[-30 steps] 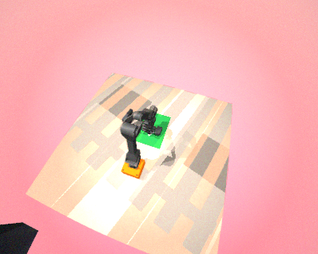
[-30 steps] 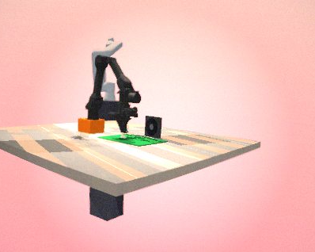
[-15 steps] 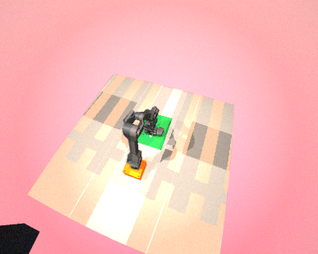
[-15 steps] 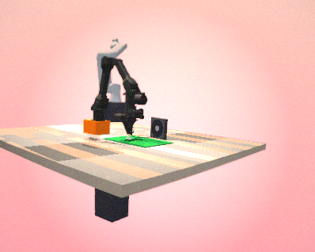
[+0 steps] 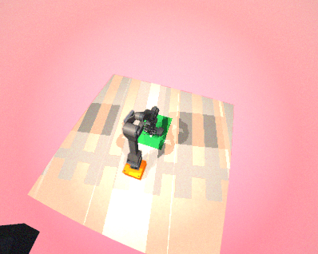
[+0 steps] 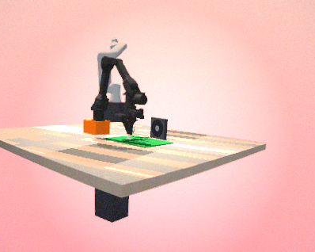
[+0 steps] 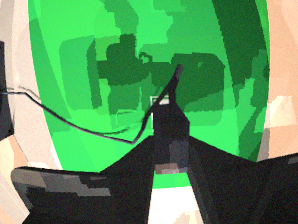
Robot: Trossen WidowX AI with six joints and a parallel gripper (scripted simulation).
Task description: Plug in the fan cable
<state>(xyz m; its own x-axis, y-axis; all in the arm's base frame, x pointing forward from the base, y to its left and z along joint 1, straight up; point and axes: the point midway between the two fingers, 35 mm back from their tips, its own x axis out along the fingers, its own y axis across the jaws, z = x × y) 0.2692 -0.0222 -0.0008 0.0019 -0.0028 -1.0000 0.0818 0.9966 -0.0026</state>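
My gripper tip is now 10 mm short of the dark fan plug and 10 mm below it. Also, from my gripper tip: black fan (60 mm ahead, 190 mm to the left, 20 mm above); then green board (70 mm ahead, 60 mm below); then white fan header (10 mm ahead, 40 mm below).
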